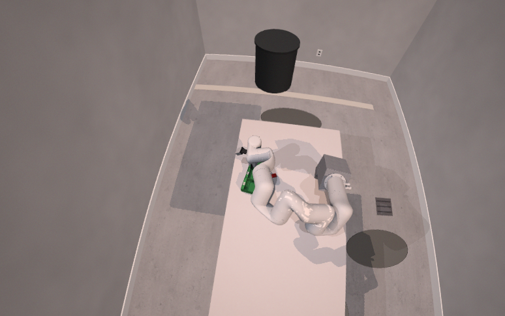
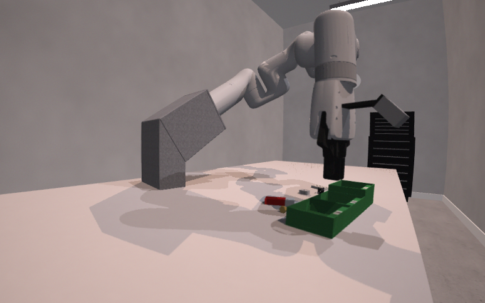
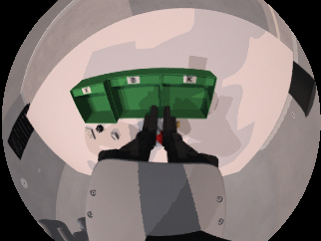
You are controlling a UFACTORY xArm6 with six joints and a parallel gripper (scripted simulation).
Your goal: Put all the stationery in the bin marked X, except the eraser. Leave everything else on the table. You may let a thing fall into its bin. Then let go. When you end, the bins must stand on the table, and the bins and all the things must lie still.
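Now: the green bin 40 mm to the left of my hand and 70 mm below it. Round my hand: red block (120 mm behind, 30 mm to the left, 90 mm below); then yellowish piece (90 mm behind, 20 mm to the right, 90 mm below); then grey object (120 mm behind, 150 mm to the left, 90 mm below).
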